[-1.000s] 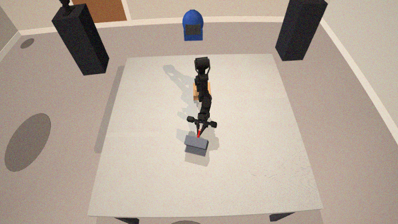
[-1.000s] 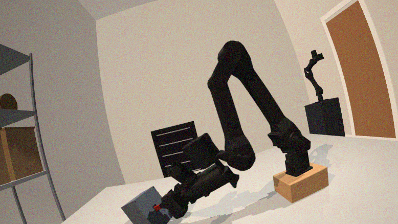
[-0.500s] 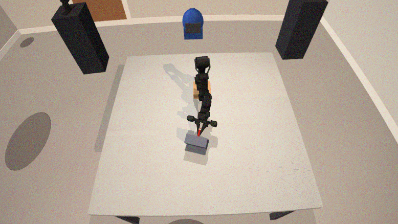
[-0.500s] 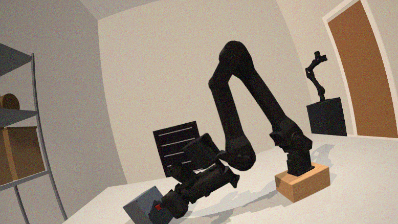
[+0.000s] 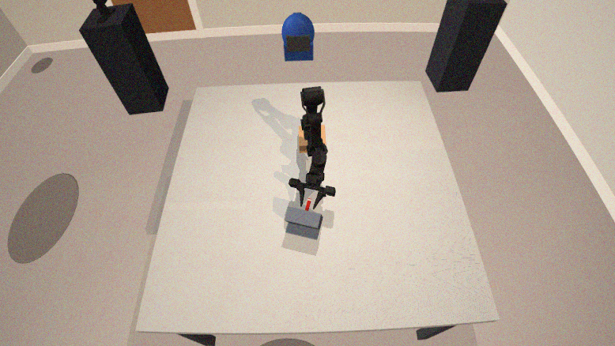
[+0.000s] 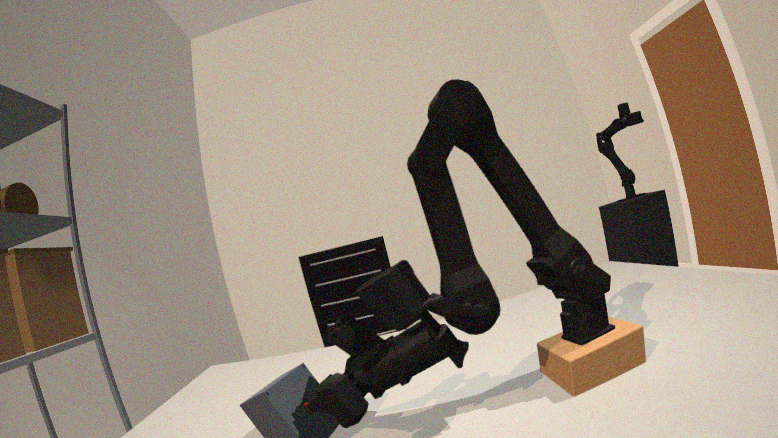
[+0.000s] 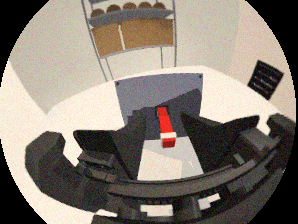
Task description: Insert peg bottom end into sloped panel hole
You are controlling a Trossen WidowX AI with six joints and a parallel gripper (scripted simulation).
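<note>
My gripper tip is now 20 mm past the red peg and 10 mm to the right of it. The rest, counted from my gripper tip: grey sloped panel (40 mm ahead, 20 mm below, 10 mm to the right).
</note>
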